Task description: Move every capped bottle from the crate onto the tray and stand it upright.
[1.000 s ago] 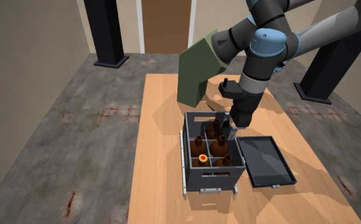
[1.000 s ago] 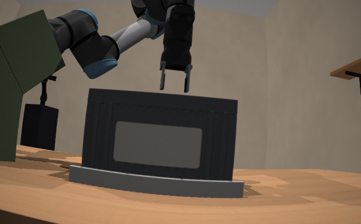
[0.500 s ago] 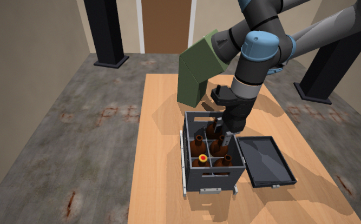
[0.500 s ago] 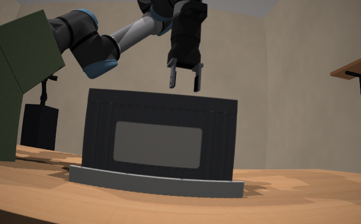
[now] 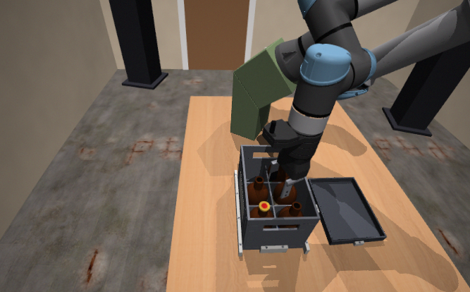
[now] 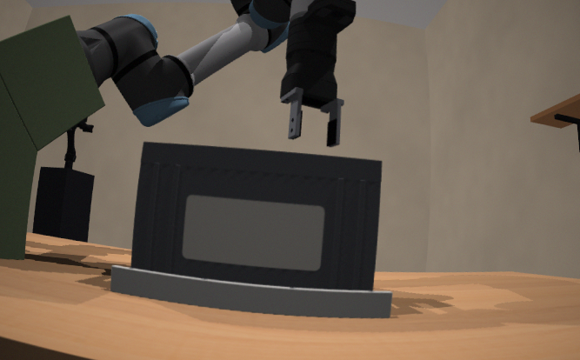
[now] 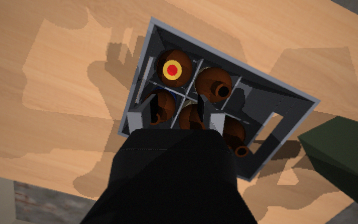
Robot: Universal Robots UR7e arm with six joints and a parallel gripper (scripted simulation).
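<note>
Now: hand 30 mm short of the brown capped bottle, 20 mm to the left of it and 140 mm above it. The rest, counted from my hand: dark grey tray: 130 mm behind, 260 mm to the left, 220 mm below; dark crate: 70 mm behind, 140 mm below; open bottle: 10 mm ahead, 60 mm to the left, 140 mm below.
</note>
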